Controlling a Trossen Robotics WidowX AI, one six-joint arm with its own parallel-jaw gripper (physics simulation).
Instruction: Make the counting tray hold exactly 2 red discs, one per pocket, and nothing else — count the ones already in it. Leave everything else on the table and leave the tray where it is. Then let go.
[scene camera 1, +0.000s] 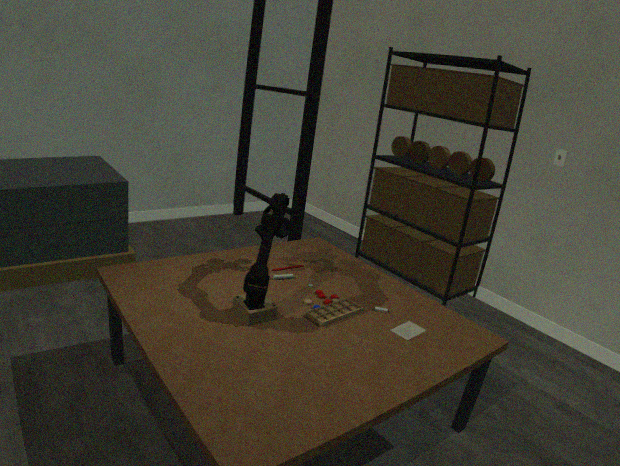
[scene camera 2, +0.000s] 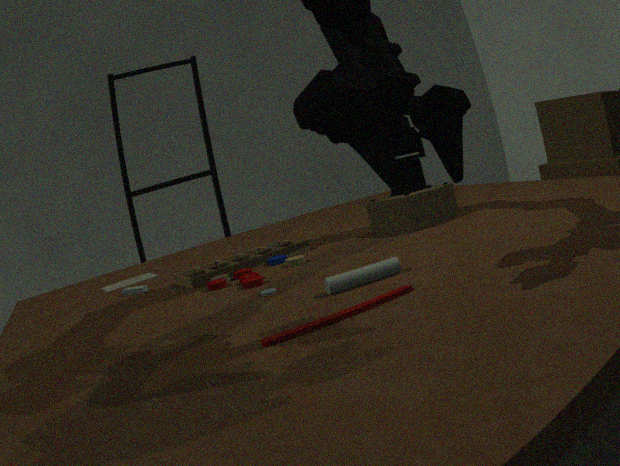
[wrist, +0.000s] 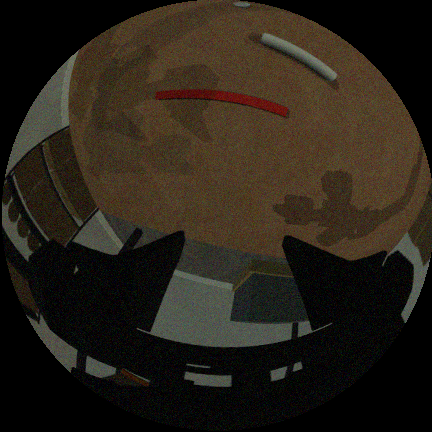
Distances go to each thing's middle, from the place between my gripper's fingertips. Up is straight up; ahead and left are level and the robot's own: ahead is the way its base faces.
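Positions as counted from my hand: red rod (wrist: 176, 93), 7 cm ahead, 10 cm to the right, 12 cm below; wooden counting tray (scene camera 2: 199, 276), 56 cm to the right, 5 cm ahead, 11 cm below; white cylinder (wrist: 273, 41), 20 cm to the right, 1 cm behind, 11 cm below.
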